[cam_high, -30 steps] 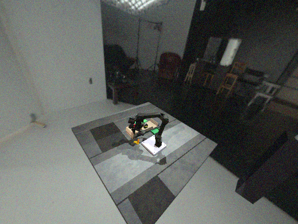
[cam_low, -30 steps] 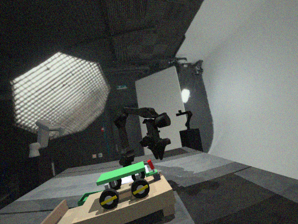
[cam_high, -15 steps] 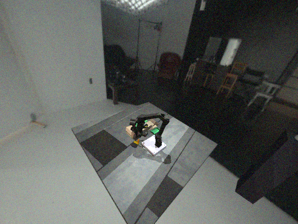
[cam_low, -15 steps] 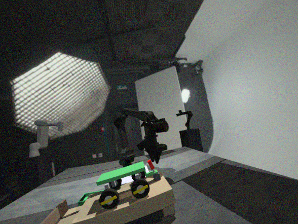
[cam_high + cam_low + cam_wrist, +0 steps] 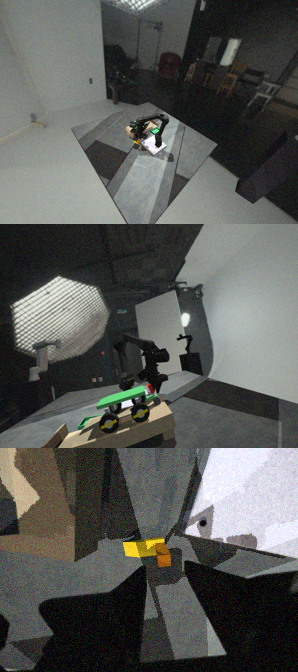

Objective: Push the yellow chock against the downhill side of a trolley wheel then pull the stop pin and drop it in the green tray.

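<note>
Now: the yellow chock 2 cm ahead of my gripper tip and 6 cm below it. From my gripper tip the other things lie so: red-headed stop pin: 13 cm ahead, 5 cm to the right, 5 cm above; then tan ramp: 14 cm ahead, 16 cm to the right, 3 cm below; then trolley: 14 cm ahead, 16 cm to the right, 4 cm above.
</note>
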